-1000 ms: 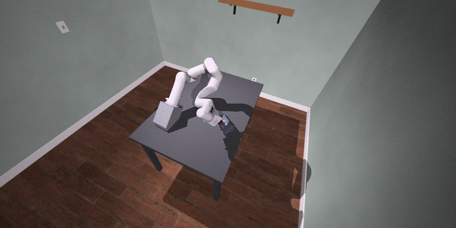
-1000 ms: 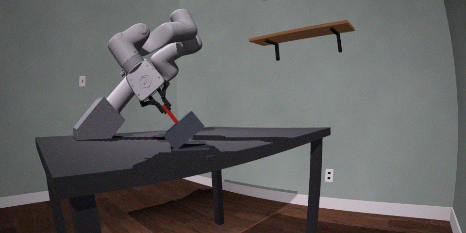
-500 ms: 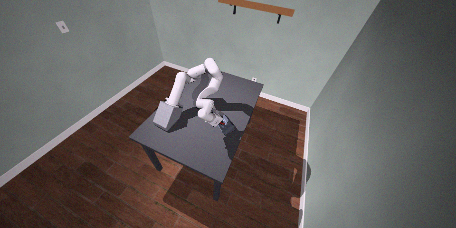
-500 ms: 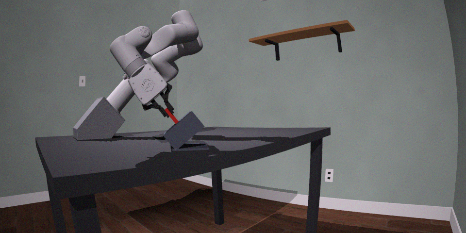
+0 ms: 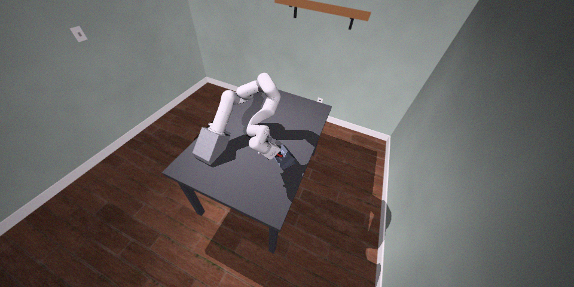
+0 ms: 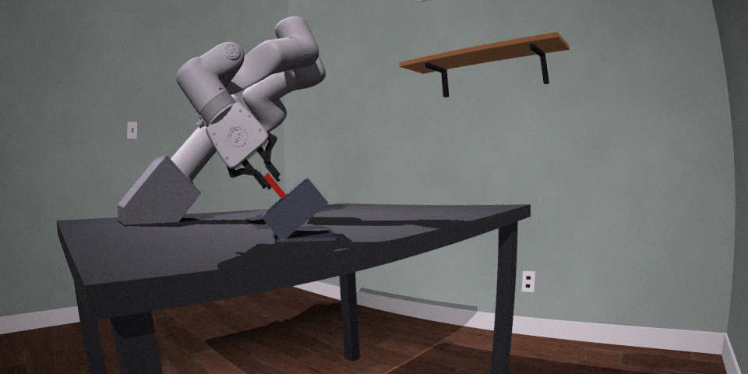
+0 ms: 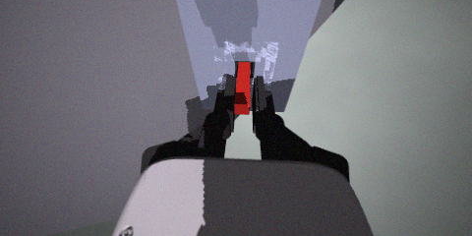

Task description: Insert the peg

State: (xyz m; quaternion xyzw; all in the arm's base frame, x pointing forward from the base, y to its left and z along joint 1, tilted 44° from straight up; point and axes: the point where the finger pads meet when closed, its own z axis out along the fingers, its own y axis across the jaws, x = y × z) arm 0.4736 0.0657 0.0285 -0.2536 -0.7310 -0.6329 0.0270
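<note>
Now: the red peg 1 cm ahead of my hand, 2 cm to the left of it and 3 cm below it.
</note>
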